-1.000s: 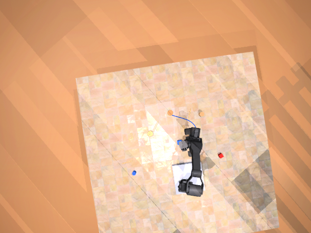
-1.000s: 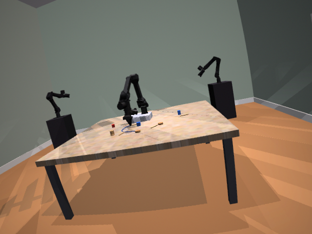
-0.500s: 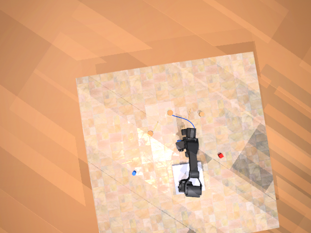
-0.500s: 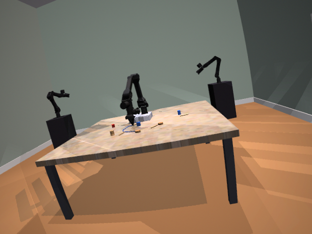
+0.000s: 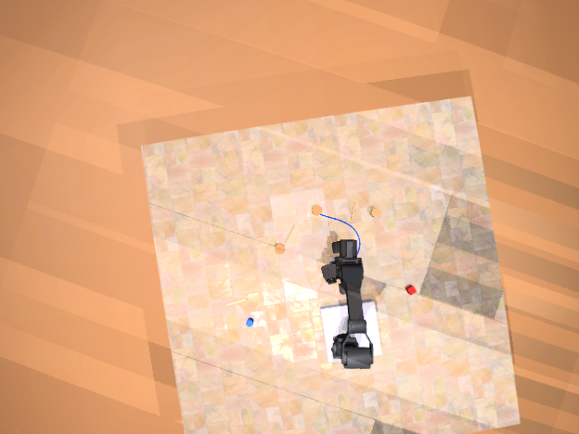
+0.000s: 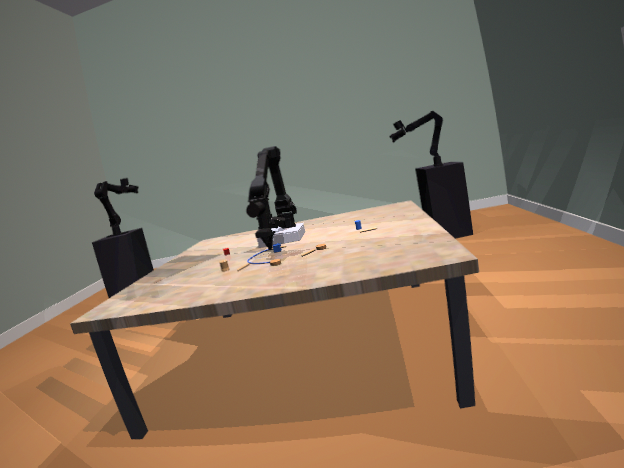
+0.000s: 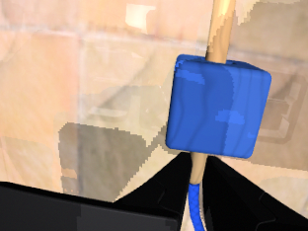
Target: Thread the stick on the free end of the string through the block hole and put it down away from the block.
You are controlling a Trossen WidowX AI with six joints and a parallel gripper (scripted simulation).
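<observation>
The thin wooden stick lies 2 cm to the left of my gripper tip. Round my gripper tip: blue cube (3 cm to the left); then red cube (23 cm to the right, 16 cm behind); then wooden block (17 cm to the right, 16 cm ahead, 1 cm above).
</observation>
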